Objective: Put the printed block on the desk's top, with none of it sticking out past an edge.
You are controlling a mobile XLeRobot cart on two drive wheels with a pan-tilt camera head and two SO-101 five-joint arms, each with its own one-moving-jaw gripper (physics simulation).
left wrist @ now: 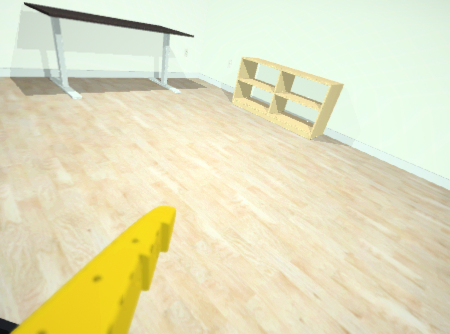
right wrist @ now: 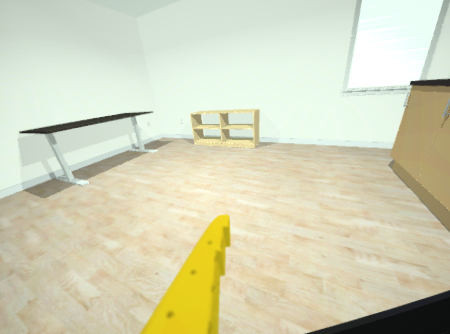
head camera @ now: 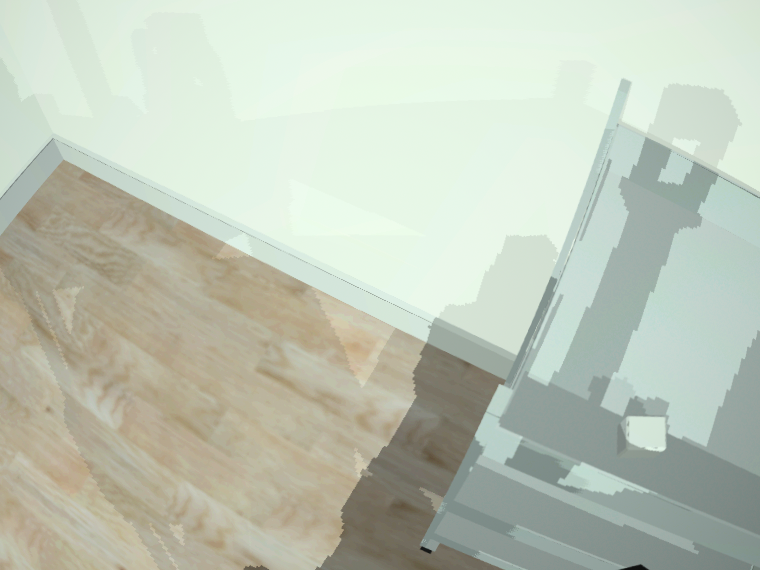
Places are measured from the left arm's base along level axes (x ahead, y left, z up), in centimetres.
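Where they show: left hand at its tool point: (left wrist: 172,223); right hand at its tool point: (right wrist: 229,226).
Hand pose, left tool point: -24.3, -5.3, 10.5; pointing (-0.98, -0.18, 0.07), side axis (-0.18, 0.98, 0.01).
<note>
After its pixels a point has its place, as x, y, z.
The printed block, a small whitish block (head camera: 645,433) {17.6, -36.9, -8.5}, sits in the top tray of a pale grey cart, close to the tray's near wall, in the head view at the lower right. The desk has a dark, thin top (left wrist: 110,22) {-259.7, -163.9, -5.5} (right wrist: 90,122) {-263.3, -169.4, -5.5} on pale legs; it stands far off against a wall at the upper left of both wrist views. My left gripper (left wrist: 164,220) shows one notched yellow jaw, so it is fully open and empty. My right gripper (right wrist: 222,227) also shows one notched jaw and is fully open and empty. Both are away from the block.
The cart (head camera: 621,101) {46.1, -40.4, -0.7} has raised tray walls and lower shelves, and stands by a wall. A low wooden shelf unit (left wrist: 327,110) {-302.2, 66.3, -45.1} (right wrist: 257,129) {-304.8, 68.0, -49.8} stands to the right of the desk. A wooden cabinet (right wrist: 425,130) {-125.4, 149.3, -23.7} with a dark top is at the right wrist view's right edge.
</note>
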